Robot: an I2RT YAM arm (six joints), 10 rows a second.
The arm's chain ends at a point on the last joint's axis. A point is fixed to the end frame.
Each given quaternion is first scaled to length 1.
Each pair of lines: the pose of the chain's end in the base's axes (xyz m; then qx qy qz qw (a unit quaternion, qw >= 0)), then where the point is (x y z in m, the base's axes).
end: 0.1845 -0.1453 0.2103 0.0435 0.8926 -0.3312 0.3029
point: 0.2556 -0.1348 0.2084
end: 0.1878 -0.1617 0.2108 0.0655 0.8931 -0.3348 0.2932
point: 0.2593 -0.1546 0.2088
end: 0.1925 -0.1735 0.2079 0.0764 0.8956 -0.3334 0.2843
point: 0.2641 -0.1681 0.2052
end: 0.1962 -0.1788 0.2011 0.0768 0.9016 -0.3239 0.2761
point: 0.2678 -0.1733 0.1974
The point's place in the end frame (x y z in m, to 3 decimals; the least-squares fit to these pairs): -0.058 0.029 0.031
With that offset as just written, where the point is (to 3 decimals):
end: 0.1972 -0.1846 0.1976 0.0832 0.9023 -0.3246 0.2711
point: 0.269 -0.180 0.194
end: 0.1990 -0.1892 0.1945 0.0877 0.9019 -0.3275 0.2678
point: 0.271 -0.186 0.190
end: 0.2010 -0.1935 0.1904 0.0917 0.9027 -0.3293 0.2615
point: 0.273 -0.191 0.185
